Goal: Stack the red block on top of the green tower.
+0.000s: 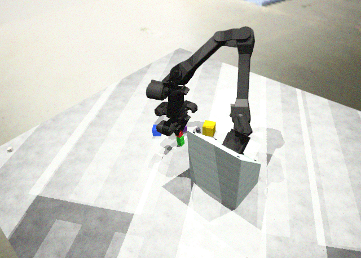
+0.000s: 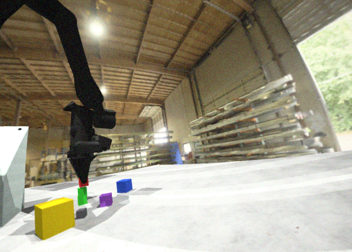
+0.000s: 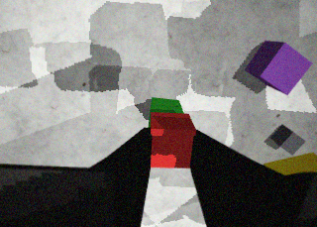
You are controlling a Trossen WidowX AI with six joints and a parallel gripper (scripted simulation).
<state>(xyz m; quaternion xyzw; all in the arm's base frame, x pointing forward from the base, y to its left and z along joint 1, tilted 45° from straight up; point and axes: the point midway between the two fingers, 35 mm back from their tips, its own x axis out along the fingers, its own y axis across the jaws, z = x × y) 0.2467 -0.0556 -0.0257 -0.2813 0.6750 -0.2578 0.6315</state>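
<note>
Now: gripper tip right at the red block. The rest, counted from my gripper tip: blue block: 11 cm ahead, 4 cm below, 1 cm to the left; dark grey block: 10 cm to the right, 4 cm below, 2 cm behind; purple block: 7 cm to the right, 4 cm below, 4 cm ahead.
</note>
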